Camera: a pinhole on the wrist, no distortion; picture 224 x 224 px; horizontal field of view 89.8 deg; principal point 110.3 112.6 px. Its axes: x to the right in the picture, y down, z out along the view. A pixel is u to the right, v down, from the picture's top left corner.
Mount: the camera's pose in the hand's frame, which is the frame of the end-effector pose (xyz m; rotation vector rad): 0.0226 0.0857 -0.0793 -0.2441 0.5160 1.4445
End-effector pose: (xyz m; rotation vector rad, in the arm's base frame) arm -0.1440 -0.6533 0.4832 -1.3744 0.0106 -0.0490
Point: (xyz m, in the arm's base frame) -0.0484 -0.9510 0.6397
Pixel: behind the camera
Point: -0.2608 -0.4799 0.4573
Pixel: outside the picture
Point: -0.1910 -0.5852 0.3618
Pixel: 89.3 210.4
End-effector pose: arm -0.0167 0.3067 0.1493 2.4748 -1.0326 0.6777
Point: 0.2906 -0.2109 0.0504
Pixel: 64.9 45.2
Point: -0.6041 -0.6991 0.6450
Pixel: outside the picture
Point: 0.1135 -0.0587 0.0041
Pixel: 67.4 83.0
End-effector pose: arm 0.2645 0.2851 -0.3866 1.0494 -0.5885 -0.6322
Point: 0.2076 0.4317 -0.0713
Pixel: 179.8 200.6
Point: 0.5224 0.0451 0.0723
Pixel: 159.9 23.8
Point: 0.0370 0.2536 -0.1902
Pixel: 58.9 183.5
